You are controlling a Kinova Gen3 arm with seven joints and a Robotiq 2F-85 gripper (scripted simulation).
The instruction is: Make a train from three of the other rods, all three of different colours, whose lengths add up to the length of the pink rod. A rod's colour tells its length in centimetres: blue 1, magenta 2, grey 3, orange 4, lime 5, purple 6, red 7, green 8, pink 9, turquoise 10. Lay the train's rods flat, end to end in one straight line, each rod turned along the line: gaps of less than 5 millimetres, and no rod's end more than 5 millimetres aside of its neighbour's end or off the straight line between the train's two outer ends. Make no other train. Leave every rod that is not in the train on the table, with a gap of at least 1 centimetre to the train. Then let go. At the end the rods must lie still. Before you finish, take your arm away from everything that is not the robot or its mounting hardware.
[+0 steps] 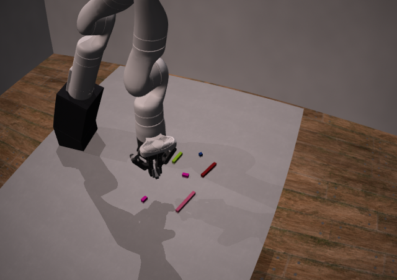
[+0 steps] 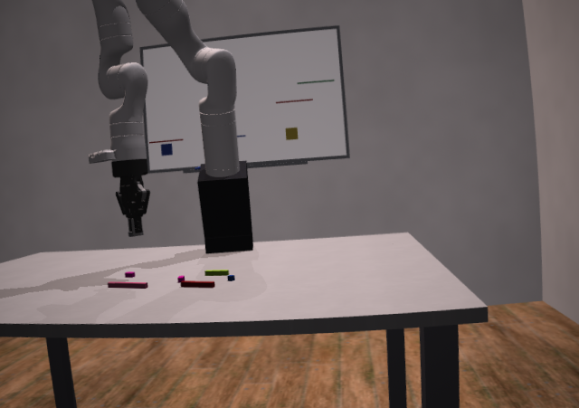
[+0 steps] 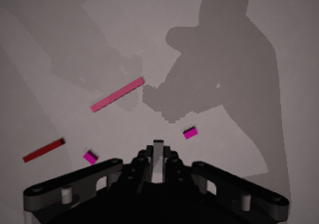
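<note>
Right now my hand is 20 cm to the right of the blue rod, 11 cm above it and 9 cm short of it. From my hand the other things lie so: lime rod (17 cm to the left, 11 cm below, 2 cm ahead); pink rod (11 cm below, 9 cm ahead, 1 cm to the right); grey rod (1 cm below).
</note>
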